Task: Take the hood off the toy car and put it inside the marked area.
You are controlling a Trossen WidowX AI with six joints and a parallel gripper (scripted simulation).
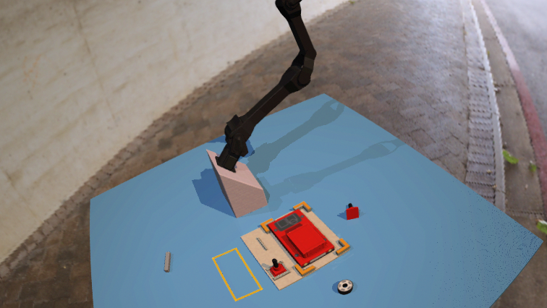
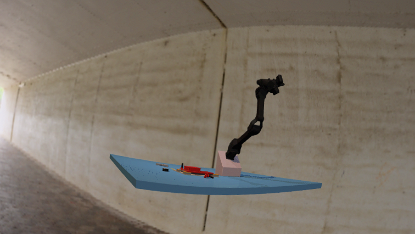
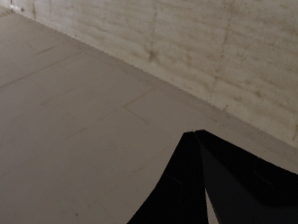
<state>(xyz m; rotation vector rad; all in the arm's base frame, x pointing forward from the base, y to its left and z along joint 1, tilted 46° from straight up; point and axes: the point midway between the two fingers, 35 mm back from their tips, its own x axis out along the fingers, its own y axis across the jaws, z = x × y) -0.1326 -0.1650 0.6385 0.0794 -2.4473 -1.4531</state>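
My gripper tip is 66 cm above the hood, 55 cm short of it and 21 cm to the left of it. Also, from my gripper tip: wheel: 74 cm ahead, 69 cm below, 17 cm to the right.
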